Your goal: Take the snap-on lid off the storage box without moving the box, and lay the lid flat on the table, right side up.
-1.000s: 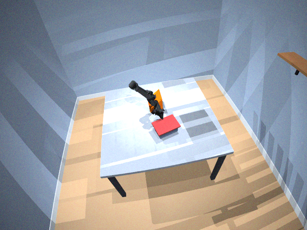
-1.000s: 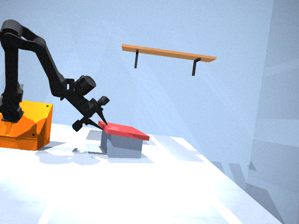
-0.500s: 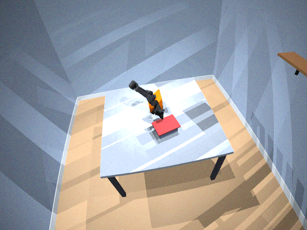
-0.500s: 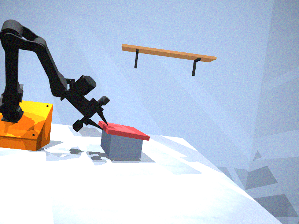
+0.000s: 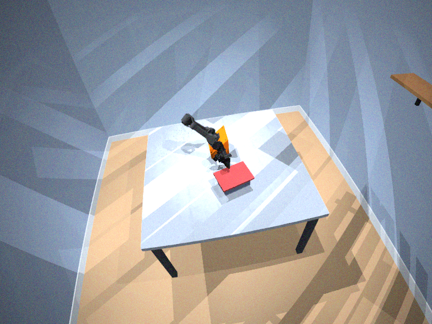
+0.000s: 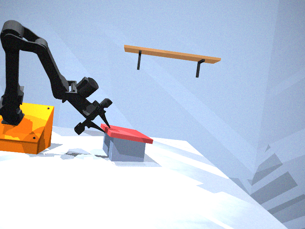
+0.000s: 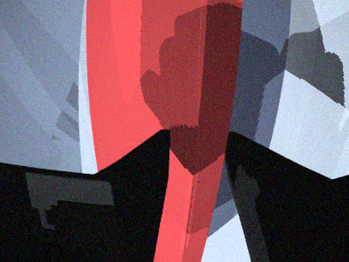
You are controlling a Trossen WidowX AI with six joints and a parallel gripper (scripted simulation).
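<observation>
The lid is 70 mm ahead of my gripper tip and 20 mm to the left of it. Round my gripper tip: grey-blue storage box: 70 mm ahead, 20 mm to the left, 60 mm below.
</observation>
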